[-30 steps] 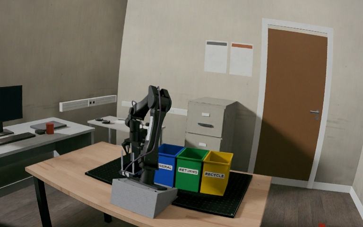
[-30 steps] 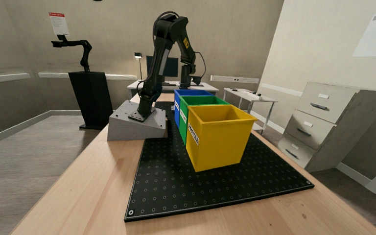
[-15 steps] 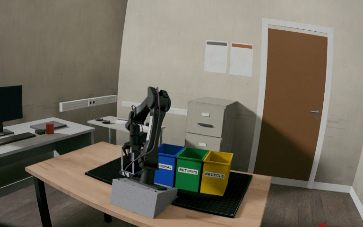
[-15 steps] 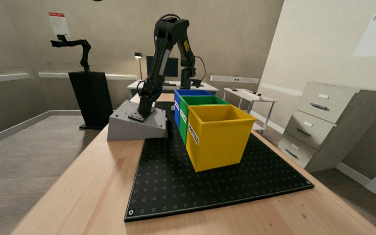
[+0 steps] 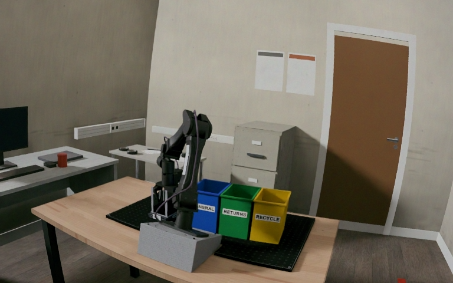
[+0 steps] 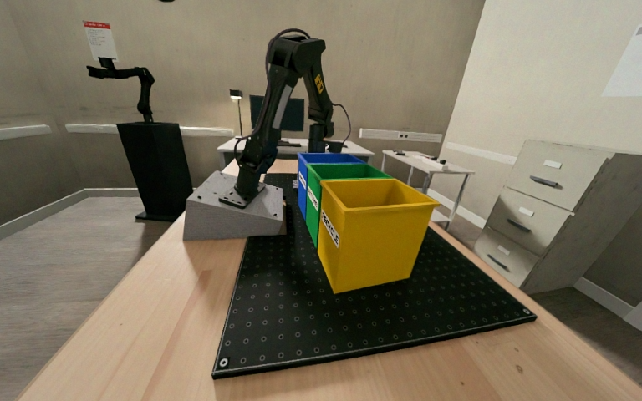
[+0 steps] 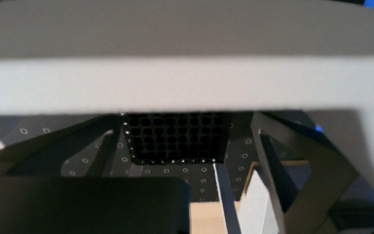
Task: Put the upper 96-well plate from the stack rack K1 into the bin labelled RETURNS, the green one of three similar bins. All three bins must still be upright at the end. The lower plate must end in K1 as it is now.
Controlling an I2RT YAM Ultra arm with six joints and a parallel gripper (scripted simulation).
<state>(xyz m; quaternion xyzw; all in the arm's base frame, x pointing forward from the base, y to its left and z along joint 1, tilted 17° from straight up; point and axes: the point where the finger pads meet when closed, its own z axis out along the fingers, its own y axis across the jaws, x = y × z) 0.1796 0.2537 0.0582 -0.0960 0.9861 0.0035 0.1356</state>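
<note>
Right now my hand is 10 mm to the right of the black 96-well plate and 20 mm above it. Round my hand: green returns bin: 100 mm ahead, 320 mm to the right, 30 mm above; yellow recycle bin: 150 mm ahead, 440 mm to the right, 30 mm above; blue bin: 60 mm ahead, 190 mm to the right, 30 mm above.
</note>
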